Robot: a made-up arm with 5 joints.
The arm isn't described. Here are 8 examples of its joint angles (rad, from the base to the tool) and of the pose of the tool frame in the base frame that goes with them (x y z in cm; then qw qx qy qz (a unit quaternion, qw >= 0)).
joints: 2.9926 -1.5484 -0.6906 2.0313 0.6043
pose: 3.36 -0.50 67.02 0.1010 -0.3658 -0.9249 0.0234
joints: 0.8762 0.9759 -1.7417 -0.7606 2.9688
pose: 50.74 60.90 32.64 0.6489 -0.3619 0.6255 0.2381
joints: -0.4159 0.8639 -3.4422 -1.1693 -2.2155
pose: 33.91 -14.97 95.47 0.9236 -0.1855 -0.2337 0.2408
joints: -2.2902 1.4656 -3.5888 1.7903 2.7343
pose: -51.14 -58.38 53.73 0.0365 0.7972 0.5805 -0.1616
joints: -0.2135 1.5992 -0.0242 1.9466 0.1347
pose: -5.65 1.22 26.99 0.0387 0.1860 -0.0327 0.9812
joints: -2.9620 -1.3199 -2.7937 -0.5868 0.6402
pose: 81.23 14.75 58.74 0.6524 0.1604 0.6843 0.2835
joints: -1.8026 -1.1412 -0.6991 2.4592 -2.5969
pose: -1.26 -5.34 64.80 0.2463 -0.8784 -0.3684 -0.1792
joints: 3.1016 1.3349 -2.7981 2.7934 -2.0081
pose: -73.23 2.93 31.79 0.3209 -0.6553 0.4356 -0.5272
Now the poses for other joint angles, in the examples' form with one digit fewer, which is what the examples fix.
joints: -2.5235 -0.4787 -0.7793 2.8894 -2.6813
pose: -17.3 -12.3 60.9 0.374 -0.683 -0.054 -0.625
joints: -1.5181 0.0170 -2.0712 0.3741 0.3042
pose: 2.5 -47.3 106.4 0.425 0.409 -0.527 0.612
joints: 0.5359 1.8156 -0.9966 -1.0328 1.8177
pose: 17.5 10.4 -23.9 0.099 -0.797 0.595 -0.041
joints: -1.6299 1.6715 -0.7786 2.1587 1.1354
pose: -0.2 -3.8 -1.9 0.244 -0.008 0.044 0.969
